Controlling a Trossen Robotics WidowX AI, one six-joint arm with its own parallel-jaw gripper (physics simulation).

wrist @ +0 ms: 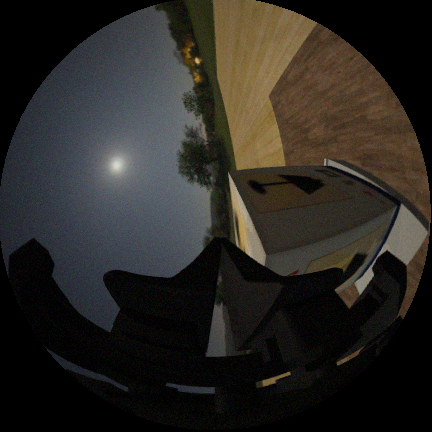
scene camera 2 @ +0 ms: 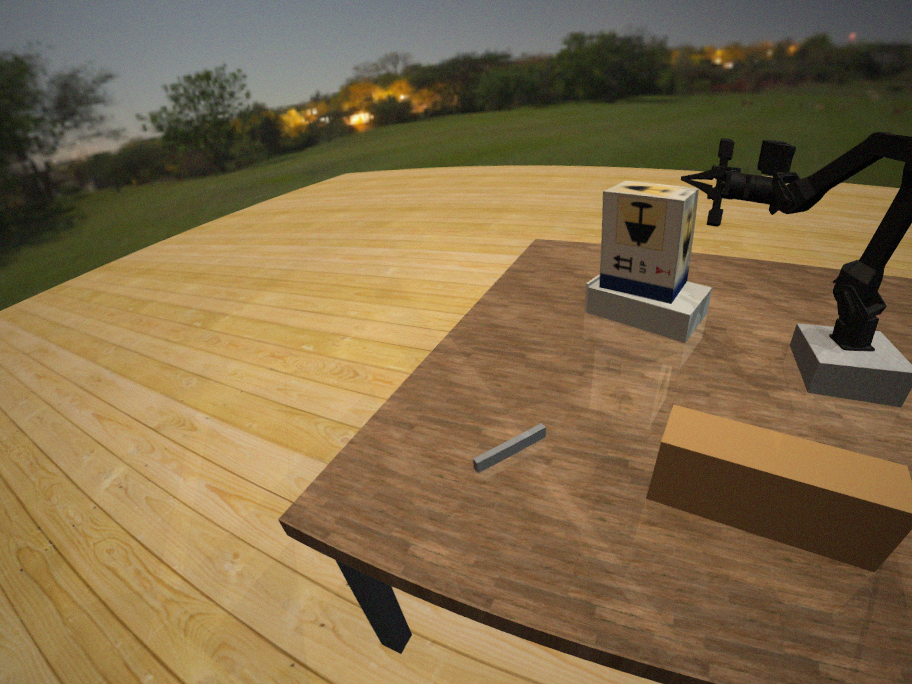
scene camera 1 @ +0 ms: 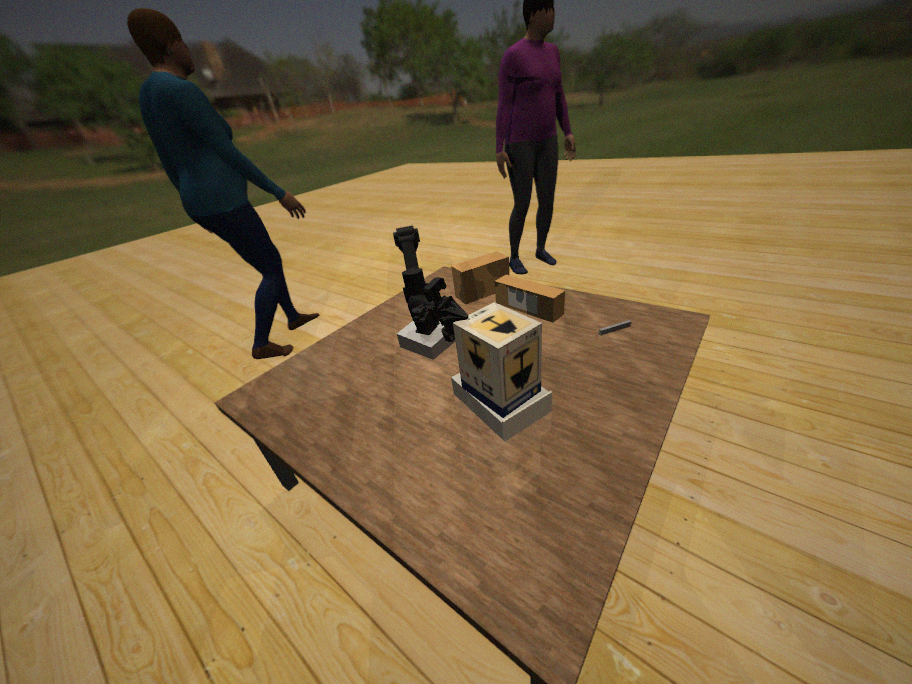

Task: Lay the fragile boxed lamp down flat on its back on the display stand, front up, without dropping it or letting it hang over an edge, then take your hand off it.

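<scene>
The boxed lamp is a white carton with black lamp pictures on yellow panels and a blue band at its foot. It stands upright on the low white display stand in the middle of the table. My gripper is shut and empty. It lies level near the box's top edge on the side facing the arm's base, its tips close to the box. I cannot tell whether they touch it.
Two brown cardboard boxes lie behind the stand, and one of them shows in scene camera 2. A small grey bar lies on the brown table. Two people stand on the deck beyond.
</scene>
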